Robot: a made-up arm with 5 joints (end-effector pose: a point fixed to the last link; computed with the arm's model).
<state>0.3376 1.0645 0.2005 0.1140 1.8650</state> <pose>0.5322 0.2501 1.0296 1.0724 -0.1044 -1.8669</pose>
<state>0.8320 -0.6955 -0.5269 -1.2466 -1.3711</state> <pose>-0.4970 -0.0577 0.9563 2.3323 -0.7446 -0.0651</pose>
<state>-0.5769 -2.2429 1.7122 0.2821 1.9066</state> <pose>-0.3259 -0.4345 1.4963 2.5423 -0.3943 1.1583</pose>
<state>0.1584 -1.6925 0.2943 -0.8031 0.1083</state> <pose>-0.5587 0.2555 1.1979 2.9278 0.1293 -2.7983</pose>
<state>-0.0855 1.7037 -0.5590 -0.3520 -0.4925</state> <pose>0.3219 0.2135 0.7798 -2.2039 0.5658 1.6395</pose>
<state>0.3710 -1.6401 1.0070 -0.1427 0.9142</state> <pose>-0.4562 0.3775 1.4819 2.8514 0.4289 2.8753</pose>
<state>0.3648 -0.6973 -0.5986 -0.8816 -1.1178</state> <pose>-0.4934 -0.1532 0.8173 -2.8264 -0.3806 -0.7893</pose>
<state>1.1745 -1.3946 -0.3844 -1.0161 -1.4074</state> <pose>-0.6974 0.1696 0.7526 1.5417 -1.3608 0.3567</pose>
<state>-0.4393 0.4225 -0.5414 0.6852 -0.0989</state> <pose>0.1131 -0.2475 0.4297 -0.8396 0.1057 1.5539</pose>
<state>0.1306 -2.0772 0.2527 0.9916 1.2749</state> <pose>-0.9272 0.2766 0.9719 -0.0857 0.7439 0.6233</pose>
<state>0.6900 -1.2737 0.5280 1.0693 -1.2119</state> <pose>-0.7709 0.2280 0.9957 -1.8304 -0.6924 -1.4324</pose>
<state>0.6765 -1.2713 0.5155 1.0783 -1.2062</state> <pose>-0.7703 0.2181 0.9934 -1.8145 -0.6660 -1.4254</pose>
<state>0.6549 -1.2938 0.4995 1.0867 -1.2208</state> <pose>-0.7709 0.2146 0.9790 -1.7644 -0.6499 -1.4620</pose>
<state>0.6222 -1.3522 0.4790 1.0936 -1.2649</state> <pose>-0.7717 0.2219 0.9484 -1.6686 -0.6450 -1.5635</pose>
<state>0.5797 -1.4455 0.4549 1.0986 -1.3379</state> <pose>-0.7687 0.2421 0.9051 -1.5338 -0.6416 -1.7319</pose>
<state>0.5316 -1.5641 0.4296 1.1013 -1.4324</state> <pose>-0.7580 0.2735 0.8570 -1.3828 -0.6277 -1.9504</pose>
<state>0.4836 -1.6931 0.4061 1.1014 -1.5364</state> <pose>-0.7390 0.3109 0.8130 -1.2450 -0.5999 -2.1871</pose>
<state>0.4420 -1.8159 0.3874 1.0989 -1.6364</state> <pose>-0.7154 0.3473 0.7789 -1.1401 -0.5668 -2.4087</pose>
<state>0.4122 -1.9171 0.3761 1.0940 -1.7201</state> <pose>-0.6934 0.3773 0.7562 -1.0712 -0.5414 -2.5903</pose>
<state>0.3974 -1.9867 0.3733 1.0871 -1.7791</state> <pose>-0.6781 0.3986 0.7432 -1.0306 -0.5311 -2.7183</pose>
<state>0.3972 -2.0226 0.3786 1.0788 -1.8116</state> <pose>-0.6715 0.4112 0.7375 -1.0093 -0.5366 -2.7917</pose>
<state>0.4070 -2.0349 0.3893 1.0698 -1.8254</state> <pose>-0.6712 0.4183 0.7361 -0.9985 -0.5528 -2.8277</pose>
